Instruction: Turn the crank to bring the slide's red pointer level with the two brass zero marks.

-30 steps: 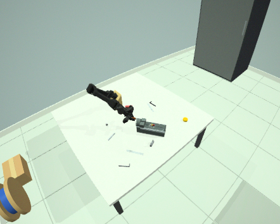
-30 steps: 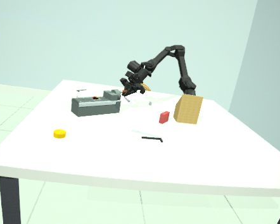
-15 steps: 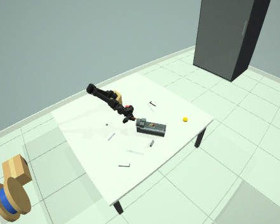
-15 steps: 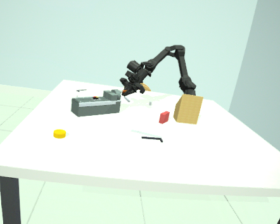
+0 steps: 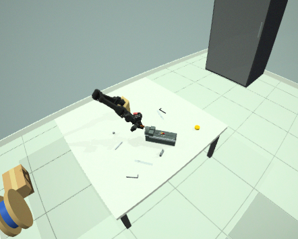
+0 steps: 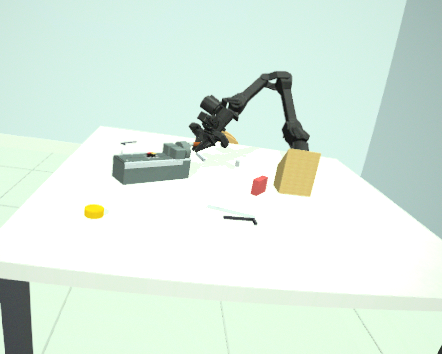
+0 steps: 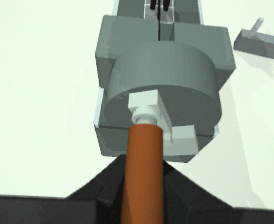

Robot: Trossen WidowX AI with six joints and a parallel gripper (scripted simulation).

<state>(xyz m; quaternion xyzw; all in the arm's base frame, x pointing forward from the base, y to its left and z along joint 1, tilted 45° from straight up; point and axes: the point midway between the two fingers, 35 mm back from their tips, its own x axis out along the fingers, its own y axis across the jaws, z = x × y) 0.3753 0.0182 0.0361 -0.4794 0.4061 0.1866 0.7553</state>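
My gripper tip is 1 cm past the orange crank handle, 1 cm to the left of it and 2 cm below it. Also, from my gripper tip: yellow disc 21 cm ahead, 46 cm to the left, 8 cm below; then black hex key 20 cm behind, 34 cm to the left, 9 cm below; then red pointer 14 cm ahead, 11 cm to the left, 1 cm below.
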